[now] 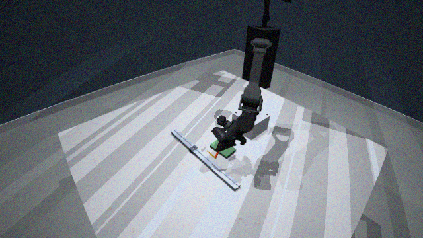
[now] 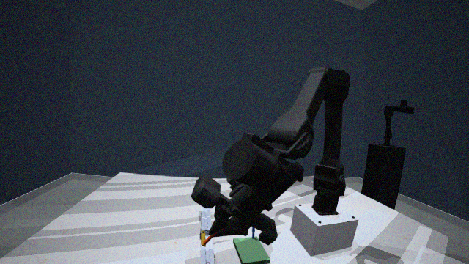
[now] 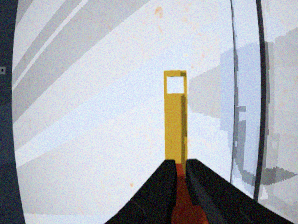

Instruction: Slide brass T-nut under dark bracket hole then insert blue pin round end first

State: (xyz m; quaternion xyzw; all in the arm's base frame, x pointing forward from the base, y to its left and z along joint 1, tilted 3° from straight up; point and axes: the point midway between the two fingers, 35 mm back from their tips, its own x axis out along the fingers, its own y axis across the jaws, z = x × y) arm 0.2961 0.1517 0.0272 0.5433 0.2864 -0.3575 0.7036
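Right now my gripper tip is 12 cm to the left of the aluminum rail, 10 cm above it and 3 cm short of it. From my gripper tip the other things lie so: blue pin: 13 cm to the right, 11 cm behind, 8 cm below; then green tray: 11 cm to the right, 10 cm below, 10 cm behind; then brass T-nut: 2 cm to the right.
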